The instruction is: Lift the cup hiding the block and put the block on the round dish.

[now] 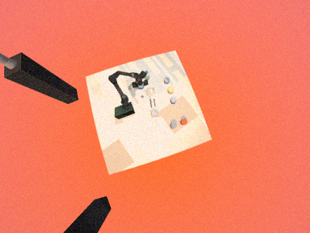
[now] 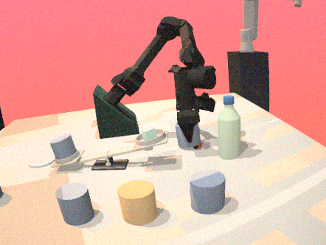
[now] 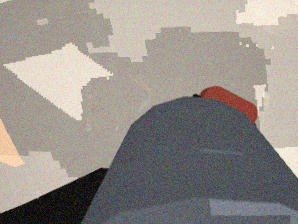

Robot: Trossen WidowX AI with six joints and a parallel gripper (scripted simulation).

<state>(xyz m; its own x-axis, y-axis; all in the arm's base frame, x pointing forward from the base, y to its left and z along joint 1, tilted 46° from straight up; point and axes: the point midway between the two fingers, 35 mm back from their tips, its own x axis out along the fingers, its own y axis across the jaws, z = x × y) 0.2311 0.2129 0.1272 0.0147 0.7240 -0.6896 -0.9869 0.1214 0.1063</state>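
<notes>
Right now the red toy car is 10 mm below my gripper tip. Round my gripper tip: pale green bottle 110 mm ahead, 90 mm to the left, 90 mm above; then balance beam 240 mm to the right, 70 mm ahead; then pale green block 120 mm to the right, 90 mm ahead, 60 mm above.
</notes>
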